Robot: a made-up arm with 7 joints.
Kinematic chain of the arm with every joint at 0, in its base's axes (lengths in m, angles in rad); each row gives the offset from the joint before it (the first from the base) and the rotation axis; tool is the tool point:
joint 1: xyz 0 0 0.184 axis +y
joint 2: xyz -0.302 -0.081 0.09 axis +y
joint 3: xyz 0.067 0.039 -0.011 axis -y
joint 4: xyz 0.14 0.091 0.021 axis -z
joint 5: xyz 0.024 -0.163 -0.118 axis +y
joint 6: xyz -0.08 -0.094 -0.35 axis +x
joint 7: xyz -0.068 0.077 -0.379 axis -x
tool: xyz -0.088 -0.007 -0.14
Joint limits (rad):
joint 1: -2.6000..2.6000
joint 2: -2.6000..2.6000
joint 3: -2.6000..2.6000
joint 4: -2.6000..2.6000
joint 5: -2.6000..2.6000
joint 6: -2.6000..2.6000
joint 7: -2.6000..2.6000
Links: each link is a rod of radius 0.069 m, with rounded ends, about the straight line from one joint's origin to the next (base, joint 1, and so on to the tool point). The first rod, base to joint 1, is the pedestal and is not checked.
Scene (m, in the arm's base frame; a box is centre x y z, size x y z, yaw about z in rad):
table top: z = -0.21
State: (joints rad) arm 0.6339 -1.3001 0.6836 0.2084 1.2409 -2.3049 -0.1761
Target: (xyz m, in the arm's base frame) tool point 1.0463 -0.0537 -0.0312
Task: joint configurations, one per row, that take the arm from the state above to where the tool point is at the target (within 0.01 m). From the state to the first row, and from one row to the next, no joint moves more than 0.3 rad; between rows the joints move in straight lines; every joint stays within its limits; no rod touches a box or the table.
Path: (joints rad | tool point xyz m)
1: 0.8784 -1.2720 0.6279 -0.0686 1.3367 -2.2956 -0.1817 | -0.1122 -0.6647 0.6193
2: 1.1228 -1.2440 0.5722 -0.3456 1.4325 -2.2864 -0.1873 | 0.1654 -0.6506 0.7777
3: 1.3673 -1.2159 0.5165 -0.6225 1.5283 -2.2771 -0.1930 | 0.5071 -0.5739 0.7803
4: 1.6117 -1.1878 0.4608 -0.8995 1.6241 -2.2679 -0.1986 | 0.8194 -0.4405 0.6126
5: 1.8562 -1.1598 0.4050 -1.1765 1.7199 -2.2586 -0.2042 | 1.0156 -0.2619 0.3146
6: 2.1007 -1.1317 0.3493 -1.4535 1.8157 -2.2493 -0.2098 | 1.0463 -0.0537 -0.0313

